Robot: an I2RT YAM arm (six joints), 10 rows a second.
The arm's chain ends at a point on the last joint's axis. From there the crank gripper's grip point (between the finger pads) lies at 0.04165 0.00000 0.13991 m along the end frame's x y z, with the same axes.
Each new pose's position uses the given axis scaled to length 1; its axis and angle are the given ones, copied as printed.
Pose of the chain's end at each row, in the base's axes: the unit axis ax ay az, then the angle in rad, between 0 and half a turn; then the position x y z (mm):
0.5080 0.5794 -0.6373 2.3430 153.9 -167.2 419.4
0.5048 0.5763 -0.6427 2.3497 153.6 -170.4 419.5
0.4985 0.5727 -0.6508 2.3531 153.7 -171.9 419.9
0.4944 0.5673 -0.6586 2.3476 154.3 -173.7 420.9
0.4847 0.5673 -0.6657 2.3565 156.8 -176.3 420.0
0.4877 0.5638 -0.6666 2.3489 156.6 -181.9 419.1
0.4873 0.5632 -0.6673 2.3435 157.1 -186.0 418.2
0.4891 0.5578 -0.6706 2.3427 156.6 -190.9 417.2
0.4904 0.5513 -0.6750 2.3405 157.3 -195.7 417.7
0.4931 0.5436 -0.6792 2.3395 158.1 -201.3 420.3
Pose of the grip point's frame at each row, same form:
0.5080 0.5794 -0.6373 2.3430 124.3 -304.0 378.1
0.5048 0.5763 -0.6427 2.3497 122.5 -307.3 379.5
0.4985 0.5727 -0.6508 2.3531 121.4 -309.2 382.3
0.4944 0.5673 -0.6586 2.3476 121.5 -311.6 386.1
0.4847 0.5673 -0.6657 2.3565 123.1 -314.5 387.3
0.4877 0.5638 -0.6666 2.3489 123.0 -320.3 386.9
0.4873 0.5632 -0.6673 2.3435 124.0 -324.6 386.5
0.4891 0.5578 -0.6706 2.3427 122.5 -329.5 386.6
0.4904 0.5513 -0.6750 2.3405 122.2 -334.4 388.6
0.4931 0.5436 -0.6792 2.3395 121.5 -339.9 392.5

